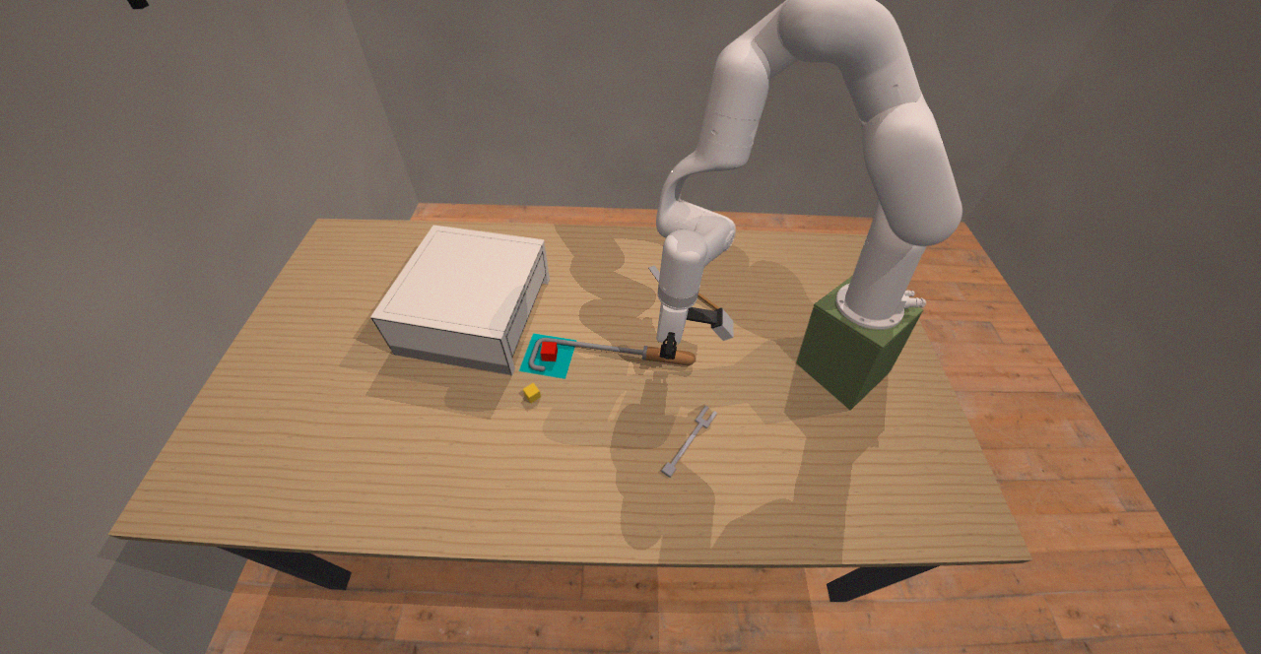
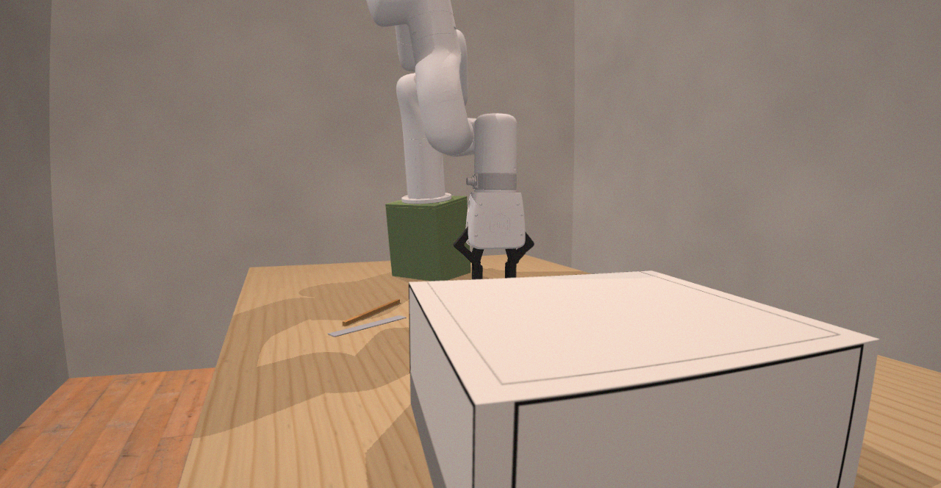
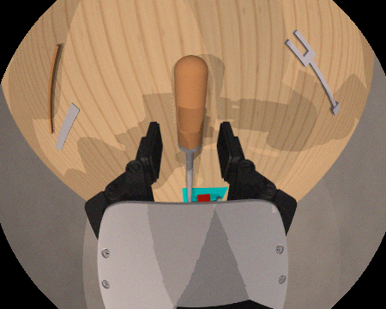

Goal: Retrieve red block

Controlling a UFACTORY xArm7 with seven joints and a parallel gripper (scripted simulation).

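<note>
Now: the hook tool 12 cm ahead of my hand, 3 cm to the left of it and 6 cm below it. From my hand the other things lie so: grey strip: 2 cm ahead, 23 cm to the right, 7 cm below; grey fork: 6 cm behind, 19 cm to the left, 7 cm below; thin wooden stick: 6 cm behind, 21 cm to the right, 7 cm below.
</note>
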